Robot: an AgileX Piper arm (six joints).
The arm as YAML. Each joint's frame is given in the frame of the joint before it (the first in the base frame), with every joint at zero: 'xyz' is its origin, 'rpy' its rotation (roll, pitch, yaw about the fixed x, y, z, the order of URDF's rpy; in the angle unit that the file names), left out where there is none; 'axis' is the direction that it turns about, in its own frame. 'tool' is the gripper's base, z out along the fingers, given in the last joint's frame.
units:
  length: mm
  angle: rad
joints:
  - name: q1
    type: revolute
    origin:
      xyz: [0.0, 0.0, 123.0]
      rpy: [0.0, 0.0, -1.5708]
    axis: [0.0, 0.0, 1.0]
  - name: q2
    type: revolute
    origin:
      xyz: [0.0, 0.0, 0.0]
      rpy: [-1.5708, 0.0, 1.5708]
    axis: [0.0, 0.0, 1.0]
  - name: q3
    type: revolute
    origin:
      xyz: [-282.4, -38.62, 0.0]
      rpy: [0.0, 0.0, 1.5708]
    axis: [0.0, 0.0, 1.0]
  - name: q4
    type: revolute
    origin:
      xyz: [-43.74, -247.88, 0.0]
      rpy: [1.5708, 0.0, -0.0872]
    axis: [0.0, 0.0, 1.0]
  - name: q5
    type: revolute
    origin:
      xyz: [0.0, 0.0, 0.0]
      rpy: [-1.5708, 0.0, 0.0]
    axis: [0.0, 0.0, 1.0]
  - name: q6
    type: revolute
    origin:
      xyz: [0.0, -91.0, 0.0]
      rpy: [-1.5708, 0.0, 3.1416]
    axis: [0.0, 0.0, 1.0]
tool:
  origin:
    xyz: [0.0, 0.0, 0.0]
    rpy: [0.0, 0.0, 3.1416]
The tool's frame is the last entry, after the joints.
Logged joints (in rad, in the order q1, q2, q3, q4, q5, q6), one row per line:
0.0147, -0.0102, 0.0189, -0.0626, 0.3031, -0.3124
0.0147, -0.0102, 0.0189, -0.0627, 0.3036, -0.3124
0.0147, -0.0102, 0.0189, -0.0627, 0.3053, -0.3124
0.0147, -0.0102, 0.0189, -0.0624, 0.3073, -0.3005
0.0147, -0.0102, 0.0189, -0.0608, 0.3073, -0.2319
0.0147, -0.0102, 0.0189, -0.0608, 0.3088, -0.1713
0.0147, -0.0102, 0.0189, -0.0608, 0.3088, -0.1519
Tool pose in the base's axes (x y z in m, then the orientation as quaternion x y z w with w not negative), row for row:
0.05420, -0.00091, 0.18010, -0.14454, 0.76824, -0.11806, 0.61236
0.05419, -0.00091, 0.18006, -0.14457, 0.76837, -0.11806, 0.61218
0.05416, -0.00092, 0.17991, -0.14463, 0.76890, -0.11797, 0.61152
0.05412, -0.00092, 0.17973, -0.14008, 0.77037, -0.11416, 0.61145
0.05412, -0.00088, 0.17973, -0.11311, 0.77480, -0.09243, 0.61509
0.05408, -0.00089, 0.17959, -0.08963, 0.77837, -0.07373, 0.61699
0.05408, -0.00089, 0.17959, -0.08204, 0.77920, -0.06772, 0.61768
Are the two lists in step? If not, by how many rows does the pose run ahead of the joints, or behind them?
They are in step.
